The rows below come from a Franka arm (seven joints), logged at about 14 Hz.
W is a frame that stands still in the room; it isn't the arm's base.
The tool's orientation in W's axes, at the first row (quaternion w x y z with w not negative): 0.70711, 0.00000, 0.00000, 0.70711
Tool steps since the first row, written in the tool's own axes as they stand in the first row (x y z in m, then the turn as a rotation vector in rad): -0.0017, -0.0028, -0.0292, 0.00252, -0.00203, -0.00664; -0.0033, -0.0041, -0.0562, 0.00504, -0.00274, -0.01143; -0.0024, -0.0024, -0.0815, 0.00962, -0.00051, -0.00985; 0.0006, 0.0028, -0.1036, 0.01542, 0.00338, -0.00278; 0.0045, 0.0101, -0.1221, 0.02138, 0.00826, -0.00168; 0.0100, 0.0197, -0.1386, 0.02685, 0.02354, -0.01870
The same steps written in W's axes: 0.0028, -0.0017, -0.0292, 0.00203, 0.00252, -0.00664; 0.0041, -0.0033, -0.0562, 0.00274, 0.00504, -0.01143; 0.0024, -0.0024, -0.0815, 0.00051, 0.00962, -0.00985; -0.0028, 0.0006, -0.1036, -0.00338, 0.01542, -0.00278; -0.0101, 0.0045, -0.1221, -0.00826, 0.02138, -0.00168; -0.0197, 0.0100, -0.1386, -0.02354, 0.02685, -0.01870
